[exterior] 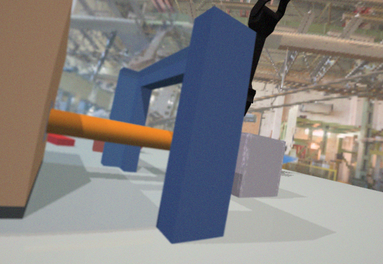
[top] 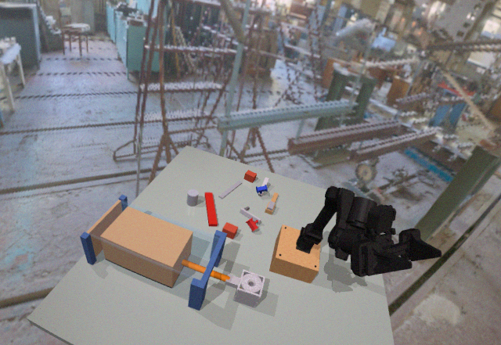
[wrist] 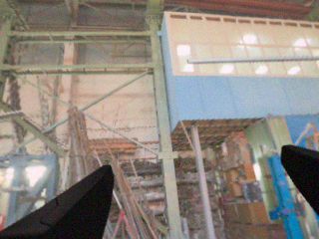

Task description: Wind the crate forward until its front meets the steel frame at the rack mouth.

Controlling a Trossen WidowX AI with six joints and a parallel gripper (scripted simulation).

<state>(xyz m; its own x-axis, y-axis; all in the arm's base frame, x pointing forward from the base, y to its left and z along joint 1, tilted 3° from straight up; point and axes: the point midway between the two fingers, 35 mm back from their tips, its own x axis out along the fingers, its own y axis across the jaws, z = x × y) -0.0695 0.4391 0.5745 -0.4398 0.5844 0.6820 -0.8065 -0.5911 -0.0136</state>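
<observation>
The winch handle with red knob lies 37 cm ahead of my gripper tip, 63 cm to the right of it and 65 cm below it. Round my gripper tip: grey winch: 25 cm ahead, 24 cm to the right, 64 cm below; then blue steel frame: 42 cm ahead, 22 cm to the right, 57 cm below; then red bar: 58 cm ahead, 60 cm to the right, 67 cm below.
</observation>
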